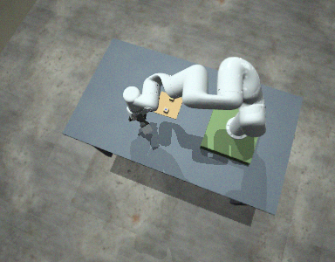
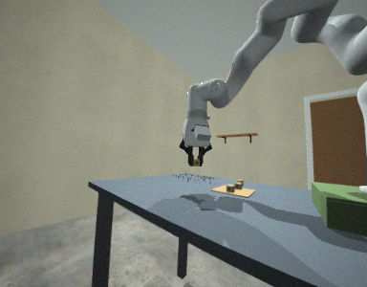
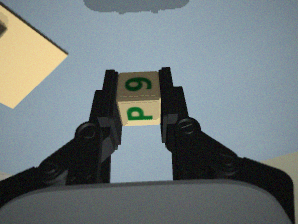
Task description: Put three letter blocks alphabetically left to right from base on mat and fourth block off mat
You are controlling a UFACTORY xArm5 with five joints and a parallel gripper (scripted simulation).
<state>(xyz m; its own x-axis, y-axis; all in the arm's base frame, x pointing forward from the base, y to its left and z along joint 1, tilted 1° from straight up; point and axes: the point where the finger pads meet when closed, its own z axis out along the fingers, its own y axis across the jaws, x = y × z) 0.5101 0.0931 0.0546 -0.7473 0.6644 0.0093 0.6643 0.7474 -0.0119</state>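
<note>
Right now the mat is 100 mm behind my hand, 150 mm to the right of it and 120 mm below it. Also, from my hand: block: 10 mm below.
</note>
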